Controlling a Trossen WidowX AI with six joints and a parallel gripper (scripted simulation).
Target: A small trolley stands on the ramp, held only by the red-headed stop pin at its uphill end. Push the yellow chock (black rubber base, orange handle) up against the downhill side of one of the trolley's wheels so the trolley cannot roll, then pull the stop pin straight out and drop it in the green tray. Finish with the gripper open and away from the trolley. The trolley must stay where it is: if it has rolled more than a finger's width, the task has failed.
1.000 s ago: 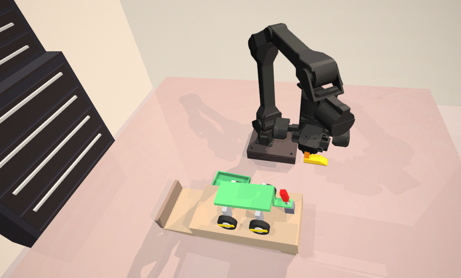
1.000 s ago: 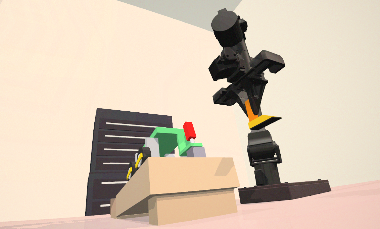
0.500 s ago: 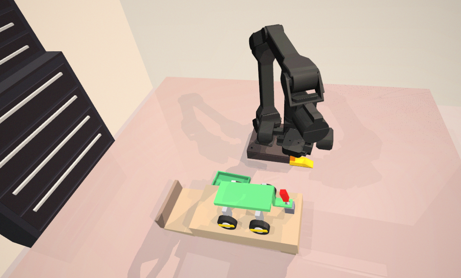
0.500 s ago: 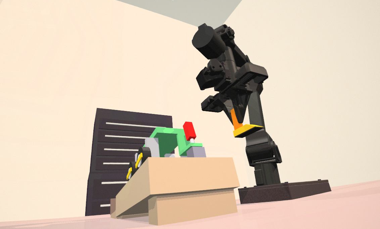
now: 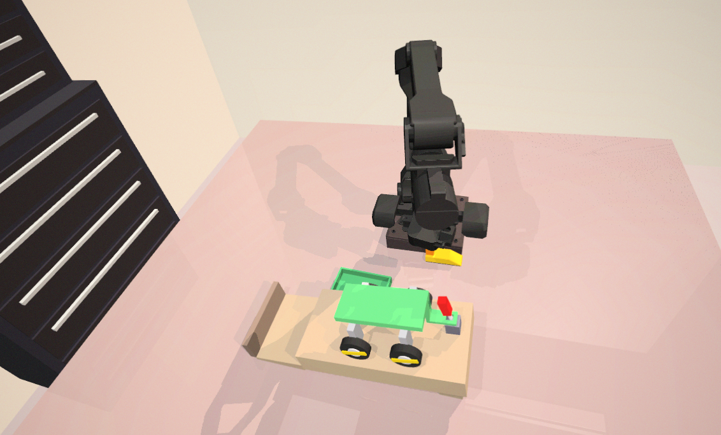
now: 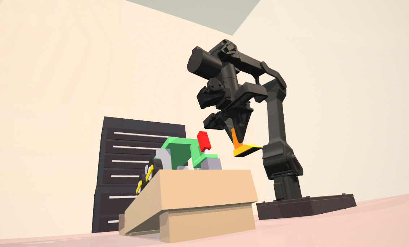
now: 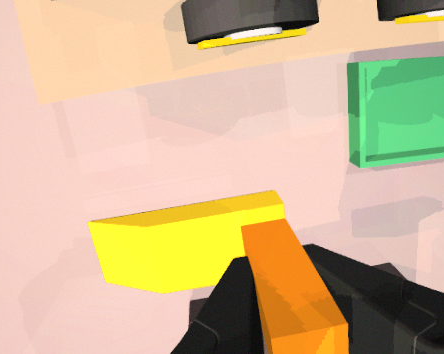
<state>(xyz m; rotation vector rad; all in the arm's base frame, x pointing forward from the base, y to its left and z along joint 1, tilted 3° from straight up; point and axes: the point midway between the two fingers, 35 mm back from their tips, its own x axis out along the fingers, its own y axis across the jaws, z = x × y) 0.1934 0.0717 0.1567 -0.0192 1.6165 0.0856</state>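
Now: the red-headed stop pin 10 cm ahead of my gripper tip, 5 cm to the left of it and 4 cm below it. Round my gripper tip: yellow chock 2 cm to the left, 1 cm below; then tan ramp 13 cm ahead, 12 cm below, 5 cm to the right; then green trolley 13 cm ahead, 5 cm to the right, 5 cm below.
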